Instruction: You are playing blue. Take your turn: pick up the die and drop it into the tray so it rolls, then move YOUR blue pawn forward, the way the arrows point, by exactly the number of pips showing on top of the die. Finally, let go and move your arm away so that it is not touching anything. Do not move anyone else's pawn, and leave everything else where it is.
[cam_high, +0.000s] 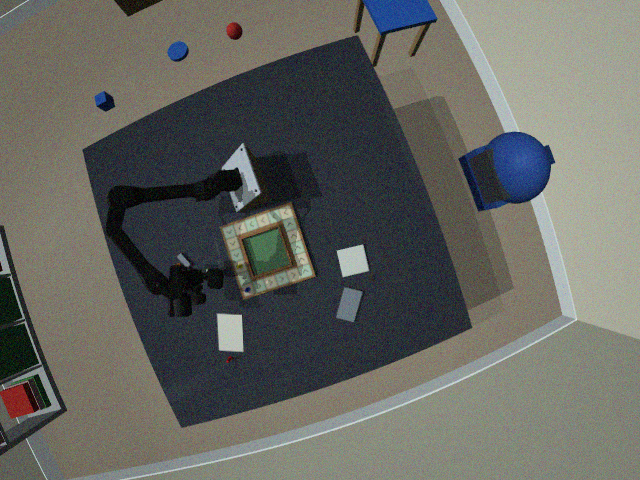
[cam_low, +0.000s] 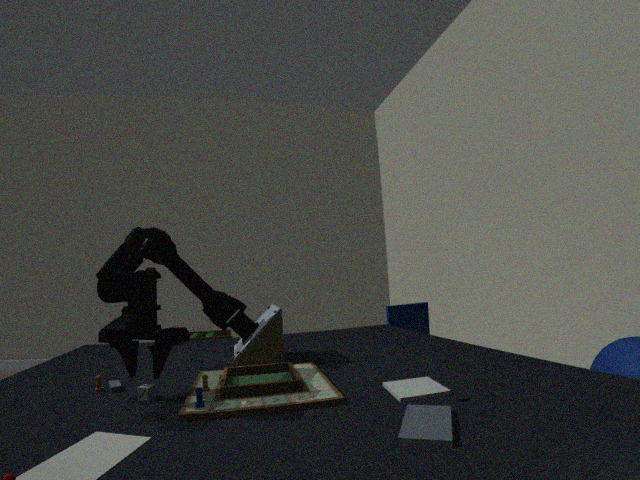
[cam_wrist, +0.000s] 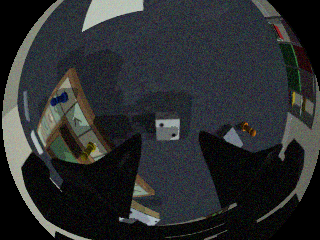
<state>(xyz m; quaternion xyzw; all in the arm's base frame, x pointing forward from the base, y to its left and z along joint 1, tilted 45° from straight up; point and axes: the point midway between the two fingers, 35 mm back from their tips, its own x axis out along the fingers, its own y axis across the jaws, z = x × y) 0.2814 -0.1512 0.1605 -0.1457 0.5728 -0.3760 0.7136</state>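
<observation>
Right now the white die is 3 cm below my gripper tip. The rest, counted from my gripper tip: orange pawn 12 cm to the right, 7 cm behind, 3 cm below; small grey block 9 cm to the right, 8 cm behind, 4 cm below; yellow pawn 12 cm to the left, 1 cm below, 1 cm ahead.
</observation>
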